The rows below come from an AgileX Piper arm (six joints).
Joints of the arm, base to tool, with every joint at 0 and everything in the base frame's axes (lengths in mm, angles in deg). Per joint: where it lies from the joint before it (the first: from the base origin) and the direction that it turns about. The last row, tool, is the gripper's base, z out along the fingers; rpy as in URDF.
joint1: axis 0 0 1 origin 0 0 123
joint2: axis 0 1 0 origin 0 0 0
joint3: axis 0 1 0 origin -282.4 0 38.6
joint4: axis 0.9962 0 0.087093 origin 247.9 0 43.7
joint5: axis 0 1 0 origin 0 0 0
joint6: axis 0.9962 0 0.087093 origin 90.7 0 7.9
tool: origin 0 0 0 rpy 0 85.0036 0
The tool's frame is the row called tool.
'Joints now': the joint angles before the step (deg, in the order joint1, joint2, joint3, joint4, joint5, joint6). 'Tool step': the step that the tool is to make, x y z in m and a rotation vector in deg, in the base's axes. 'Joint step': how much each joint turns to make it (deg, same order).
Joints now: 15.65 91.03 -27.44 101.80 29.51 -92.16
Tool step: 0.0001 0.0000 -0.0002 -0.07 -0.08 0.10
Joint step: 0.00 0.06 -0.01 0.06 0.00 -0.23
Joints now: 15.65 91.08 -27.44 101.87 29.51 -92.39
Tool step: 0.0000 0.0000 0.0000 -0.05 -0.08 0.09
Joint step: 0.00 0.00 0.00 0.00 0.00 -0.13
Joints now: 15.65 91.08 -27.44 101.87 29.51 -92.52
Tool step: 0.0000 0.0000 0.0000 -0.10 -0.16 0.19
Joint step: 0.00 0.00 0.00 -0.01 0.01 -0.26
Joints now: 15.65 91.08 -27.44 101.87 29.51 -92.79
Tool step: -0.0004 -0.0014 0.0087 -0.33 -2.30 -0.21
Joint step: -0.01 -2.25 0.00 -0.24 -0.91 -0.11
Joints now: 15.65 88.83 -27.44 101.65 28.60 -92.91
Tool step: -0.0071 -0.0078 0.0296 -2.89 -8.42 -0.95
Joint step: 0.21 -8.78 0.62 -2.07 -4.79 -0.12
